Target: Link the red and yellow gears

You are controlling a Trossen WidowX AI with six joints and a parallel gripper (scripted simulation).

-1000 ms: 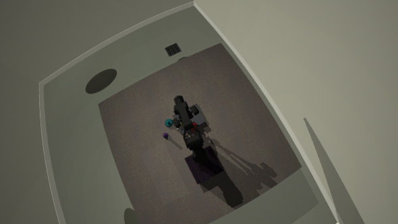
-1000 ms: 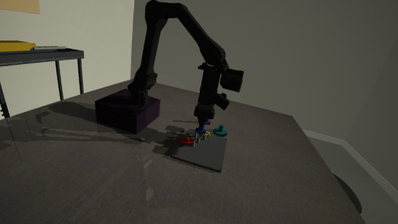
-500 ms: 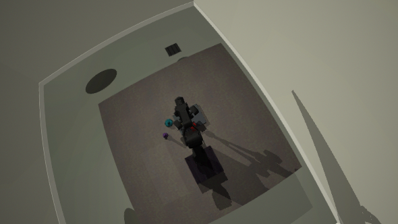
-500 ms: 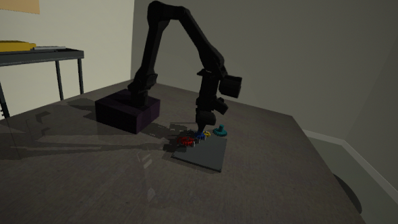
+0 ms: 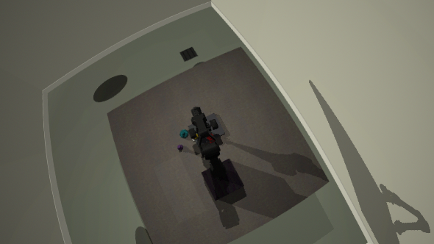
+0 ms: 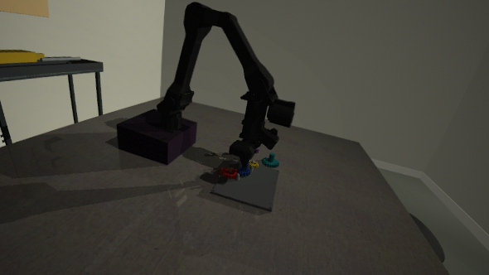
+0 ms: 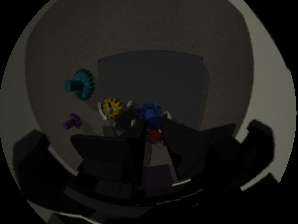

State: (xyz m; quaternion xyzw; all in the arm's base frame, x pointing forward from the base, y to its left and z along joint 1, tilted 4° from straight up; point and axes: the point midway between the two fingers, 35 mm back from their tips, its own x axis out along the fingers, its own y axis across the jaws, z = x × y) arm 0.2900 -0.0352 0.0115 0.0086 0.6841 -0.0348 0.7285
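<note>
My gripper tip is now 4 cm past the red gear, 3 cm above it and 2 cm to the left of it. Round my gripper tip: yellow gear 7 cm to the left, 3 cm below, 1 cm ahead; teal gear 14 cm to the left, 7 cm ahead, 3 cm below; blue gear 1 cm below.
</note>
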